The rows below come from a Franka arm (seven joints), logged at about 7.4 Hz.
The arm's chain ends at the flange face. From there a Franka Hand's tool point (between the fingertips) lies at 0.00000 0.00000 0.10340 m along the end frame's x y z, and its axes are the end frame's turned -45 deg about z.
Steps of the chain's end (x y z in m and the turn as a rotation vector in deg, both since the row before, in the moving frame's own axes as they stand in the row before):
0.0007, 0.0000, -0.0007, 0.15, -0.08, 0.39
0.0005, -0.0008, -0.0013, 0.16, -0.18, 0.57
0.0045, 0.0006, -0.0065, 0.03, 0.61, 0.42
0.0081, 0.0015, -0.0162, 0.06, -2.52, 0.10
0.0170, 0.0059, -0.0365, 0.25, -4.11, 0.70
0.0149, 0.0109, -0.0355, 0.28, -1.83, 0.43
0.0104, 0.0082, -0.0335, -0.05, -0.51, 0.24
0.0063, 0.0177, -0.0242, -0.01, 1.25, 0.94
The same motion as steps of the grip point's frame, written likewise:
0.0006, 0.0002, -0.0007, 0.16, 0.05, 0.39
0.0009, -0.0006, -0.0013, 0.24, -0.01, 0.57
0.0036, 0.0043, -0.0065, -0.41, 0.45, 0.42
0.0015, 0.0035, -0.0163, 1.82, -1.74, 0.10
0.0030, 0.0106, -0.0368, 3.08, -2.73, 0.70
0.0009, 0.0155, -0.0356, 1.49, -1.10, 0.43
0.0008, 0.0126, -0.0335, 0.33, -0.40, 0.24
-0.0065, 0.0186, -0.0242, -0.89, 0.88, 0.94

